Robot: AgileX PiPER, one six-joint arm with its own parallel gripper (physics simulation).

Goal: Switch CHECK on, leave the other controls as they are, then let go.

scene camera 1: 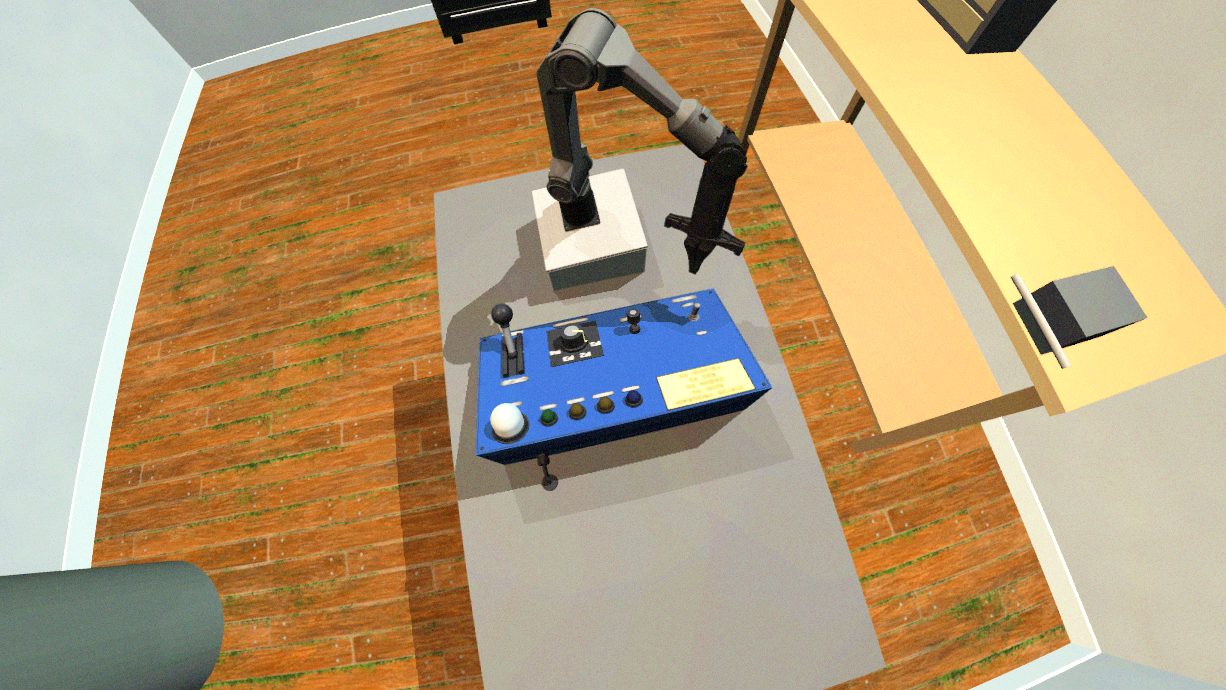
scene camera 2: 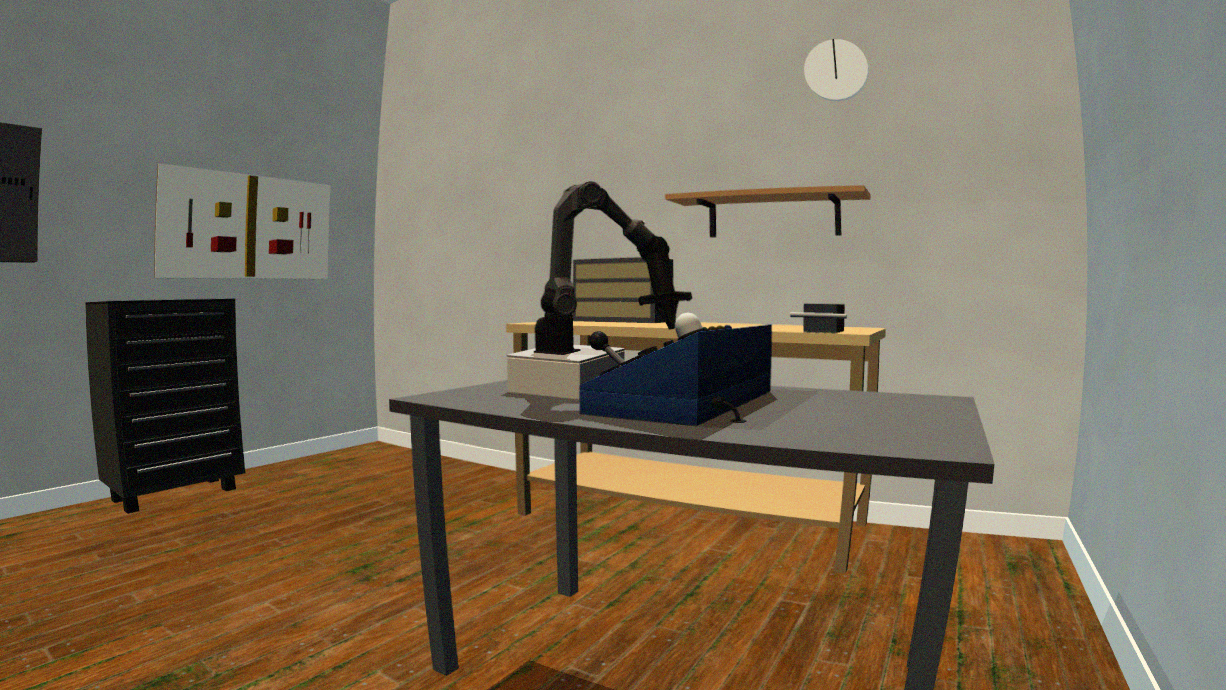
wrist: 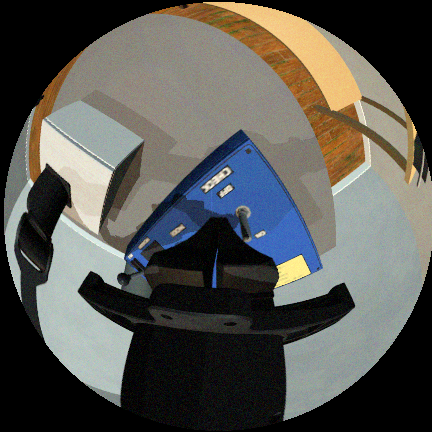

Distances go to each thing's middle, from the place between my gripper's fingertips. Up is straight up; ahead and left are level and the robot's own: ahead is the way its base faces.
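There is the blue control panel (scene camera 1: 674, 369), which I see 150 mm ahead of my hand, 190 mm to the right of it and 60 mm below it.
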